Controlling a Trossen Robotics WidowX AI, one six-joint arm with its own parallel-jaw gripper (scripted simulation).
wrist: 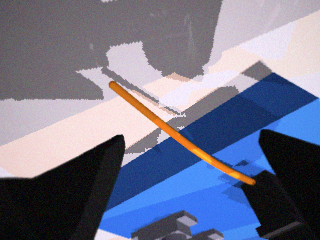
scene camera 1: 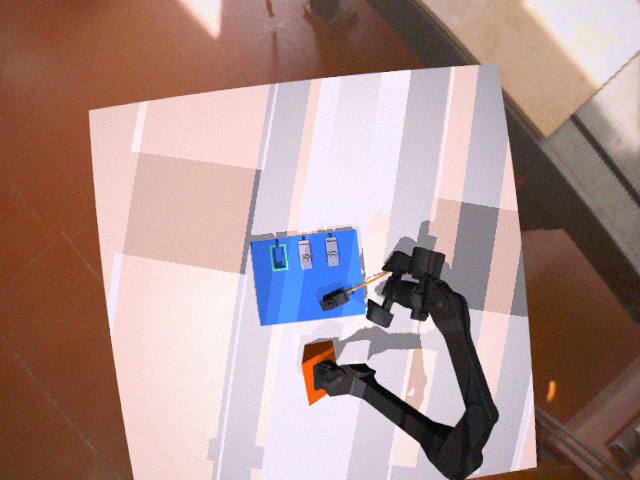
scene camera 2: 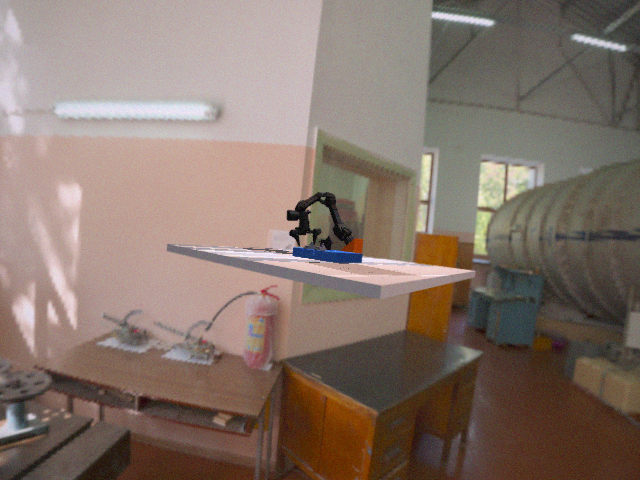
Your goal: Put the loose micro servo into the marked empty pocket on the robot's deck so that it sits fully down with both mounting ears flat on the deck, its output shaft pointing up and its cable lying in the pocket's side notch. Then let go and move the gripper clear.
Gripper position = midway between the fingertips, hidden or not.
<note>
My gripper [scene camera 1: 375, 284] is open and holds nothing. Further things: a blue deck [scene camera 1: 292, 295].
My gripper also shows in the wrist view [wrist: 189, 138]. The blue deck is seen too in the wrist view [wrist: 229, 133].
</note>
